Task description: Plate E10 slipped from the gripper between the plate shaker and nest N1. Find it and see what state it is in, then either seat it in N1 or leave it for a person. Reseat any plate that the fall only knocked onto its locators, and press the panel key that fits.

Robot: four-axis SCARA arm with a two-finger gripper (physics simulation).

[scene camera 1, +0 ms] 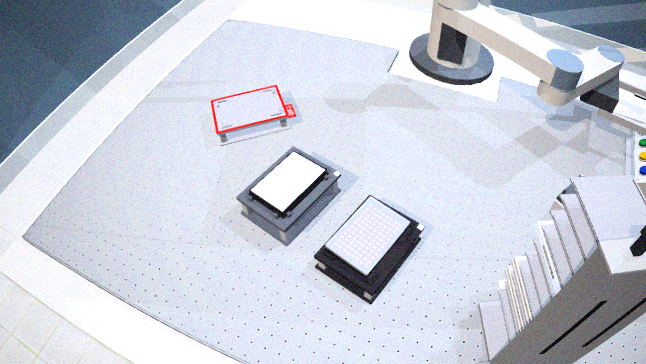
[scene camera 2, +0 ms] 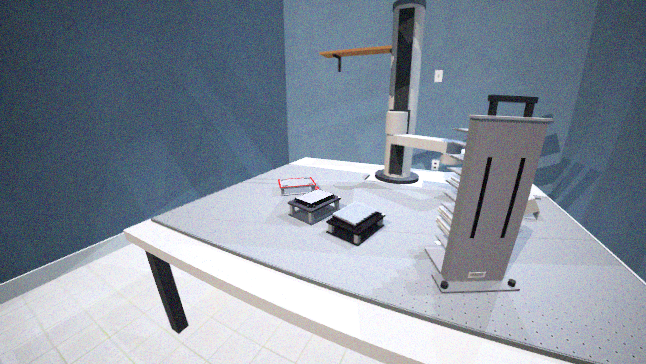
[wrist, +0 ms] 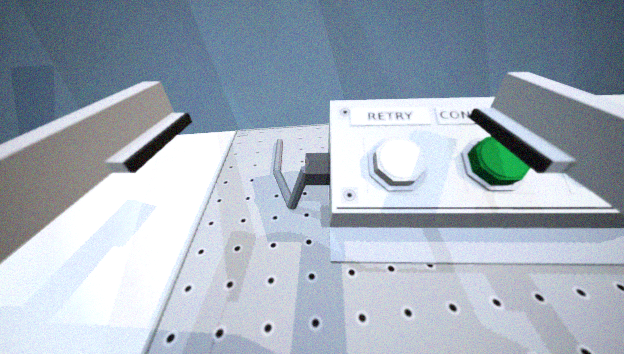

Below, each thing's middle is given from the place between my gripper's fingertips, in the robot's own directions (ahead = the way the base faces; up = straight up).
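Labels:
RETRY button (wrist: 398,161): my hand 4 cm short of it, 1 cm to the left of it, 3 cm above it. Plate E10 (scene camera 1: 284,187): 50 cm ahead of my hand, 75 cm to the right, 3 cm below.

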